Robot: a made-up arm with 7 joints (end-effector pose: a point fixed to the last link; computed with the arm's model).
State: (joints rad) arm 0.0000 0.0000 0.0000 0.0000 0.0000 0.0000 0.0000
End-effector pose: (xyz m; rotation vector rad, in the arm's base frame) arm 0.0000 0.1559 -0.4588 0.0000 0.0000 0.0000
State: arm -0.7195 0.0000 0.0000 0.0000 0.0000 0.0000 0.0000
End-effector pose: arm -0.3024 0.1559 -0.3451 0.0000 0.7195 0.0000
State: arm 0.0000 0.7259 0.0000 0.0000 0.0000 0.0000 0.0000
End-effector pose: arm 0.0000 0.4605 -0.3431 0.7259 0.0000 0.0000
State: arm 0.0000 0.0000 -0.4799 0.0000 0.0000 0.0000 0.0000
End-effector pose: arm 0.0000 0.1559 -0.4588 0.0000 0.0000 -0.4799
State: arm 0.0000 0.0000 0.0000 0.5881 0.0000 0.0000 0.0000
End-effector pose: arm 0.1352 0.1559 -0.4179 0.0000 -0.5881 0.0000
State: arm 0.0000 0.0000 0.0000 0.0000 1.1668 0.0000 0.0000
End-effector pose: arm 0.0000 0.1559 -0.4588 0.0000 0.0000 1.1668
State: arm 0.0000 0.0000 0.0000 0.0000 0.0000 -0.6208 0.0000
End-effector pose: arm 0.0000 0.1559 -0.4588 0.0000 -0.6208 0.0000
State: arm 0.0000 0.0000 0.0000 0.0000 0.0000 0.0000 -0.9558
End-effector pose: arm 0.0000 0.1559 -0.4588 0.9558 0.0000 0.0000
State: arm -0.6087 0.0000 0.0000 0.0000 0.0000 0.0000 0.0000
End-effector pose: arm -0.2623 0.1559 -0.3764 0.0000 0.6087 0.0000
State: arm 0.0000 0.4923 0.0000 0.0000 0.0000 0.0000 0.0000
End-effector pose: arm 0.0000 0.3728 -0.4043 0.4923 0.0000 0.0000
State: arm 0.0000 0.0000 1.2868 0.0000 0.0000 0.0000 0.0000
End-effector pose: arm 0.0000 0.1559 -0.4588 0.0000 0.0000 1.2868
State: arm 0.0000 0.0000 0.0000 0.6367 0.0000 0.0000 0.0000
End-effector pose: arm 0.1449 0.1559 -0.4110 0.0000 -0.6367 0.0000
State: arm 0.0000 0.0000 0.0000 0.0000 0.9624 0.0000 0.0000
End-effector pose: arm 0.0000 0.1559 -0.4588 0.0000 0.0000 0.9624
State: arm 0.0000 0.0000 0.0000 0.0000 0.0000 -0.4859 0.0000
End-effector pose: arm 0.0000 0.1559 -0.4588 0.0000 -0.4859 0.0000
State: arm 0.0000 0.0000 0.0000 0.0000 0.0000 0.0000 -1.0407
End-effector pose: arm 0.0000 0.1559 -0.4588 1.0407 0.0000 0.0000
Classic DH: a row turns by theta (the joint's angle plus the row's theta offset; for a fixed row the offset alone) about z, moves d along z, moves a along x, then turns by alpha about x. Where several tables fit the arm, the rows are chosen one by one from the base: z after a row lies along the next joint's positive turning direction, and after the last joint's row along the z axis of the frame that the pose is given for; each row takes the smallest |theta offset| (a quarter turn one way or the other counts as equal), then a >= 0, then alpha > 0; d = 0 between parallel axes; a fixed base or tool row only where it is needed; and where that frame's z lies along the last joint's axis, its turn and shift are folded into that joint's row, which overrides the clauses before.
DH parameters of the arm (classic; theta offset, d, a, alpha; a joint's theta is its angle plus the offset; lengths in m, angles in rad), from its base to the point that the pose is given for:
base (fixed): 0 0 0 1.5708
joint 1: 1.5708 -0.1559 0 1.5708
joint 2: 1.5708 0 0 1.5708
joint 3: 1.5708 -0.2151 0 1.5708
joint 4: 0 0 0 -1.5708
joint 5: 0 -0.2437 0 -1.5708
joint 6: -1.5708 0 0 1.5708
joint 7: 1.5708 0 0 1.5708
tool (fixed): -1.5708 0 0 0

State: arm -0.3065 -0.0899 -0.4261 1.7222 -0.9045 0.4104 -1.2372
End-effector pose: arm 0.1583 0.0407 -0.2270 1.3934 -1.5300 0.0251
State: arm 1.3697 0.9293 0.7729 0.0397 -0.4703 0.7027 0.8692
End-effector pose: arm 0.2650 0.5274 -0.0469 -0.4933 -1.1295 0.5597
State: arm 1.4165 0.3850 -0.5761 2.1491 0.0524 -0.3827 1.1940
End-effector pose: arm 0.1426 0.0836 0.1510 -0.4353 1.4822 2.0932
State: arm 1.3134 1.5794 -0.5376 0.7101 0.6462 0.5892 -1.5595
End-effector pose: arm 0.1101 0.5565 0.1121 2.2330 -0.3618 1.6936
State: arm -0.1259 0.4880 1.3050 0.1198 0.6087 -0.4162 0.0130
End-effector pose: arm -0.0414 0.3950 -0.3884 0.8608 -0.8023 1.6954
